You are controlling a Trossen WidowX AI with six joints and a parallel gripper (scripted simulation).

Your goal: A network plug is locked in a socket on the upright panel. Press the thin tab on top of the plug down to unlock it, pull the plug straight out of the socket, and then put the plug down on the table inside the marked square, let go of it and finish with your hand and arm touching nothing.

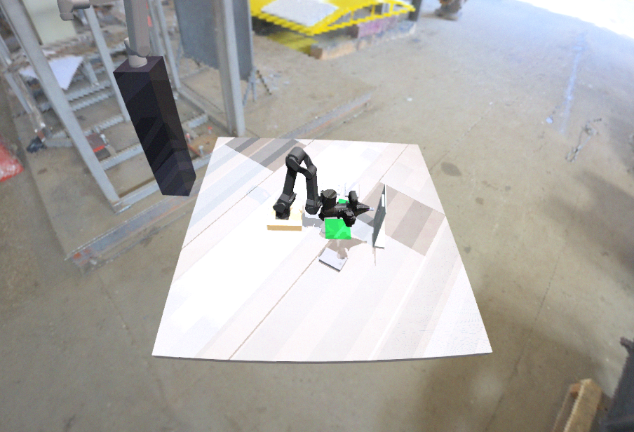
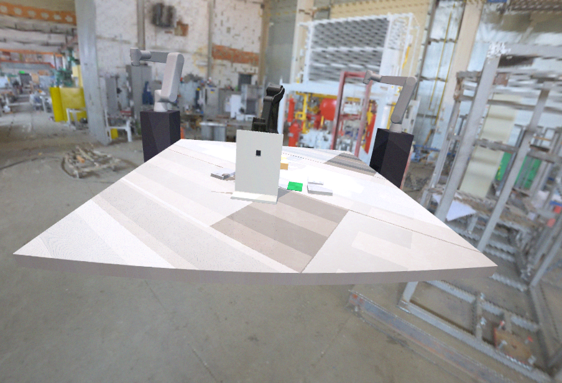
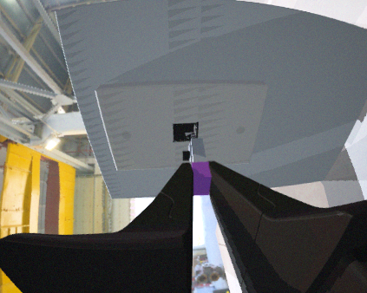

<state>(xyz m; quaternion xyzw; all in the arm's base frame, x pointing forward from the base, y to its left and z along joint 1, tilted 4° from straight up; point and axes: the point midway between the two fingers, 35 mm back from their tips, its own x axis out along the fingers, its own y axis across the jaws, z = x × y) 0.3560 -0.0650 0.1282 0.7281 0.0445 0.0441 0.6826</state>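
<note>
Right now my gripper tip is 17 cm above the green marked square, 12 cm past it and 1 cm to the right of it. Also, from my gripper tip: purple plug (right at my gripper tip); then white upright panel (6 cm below, 6 cm ahead).
</note>
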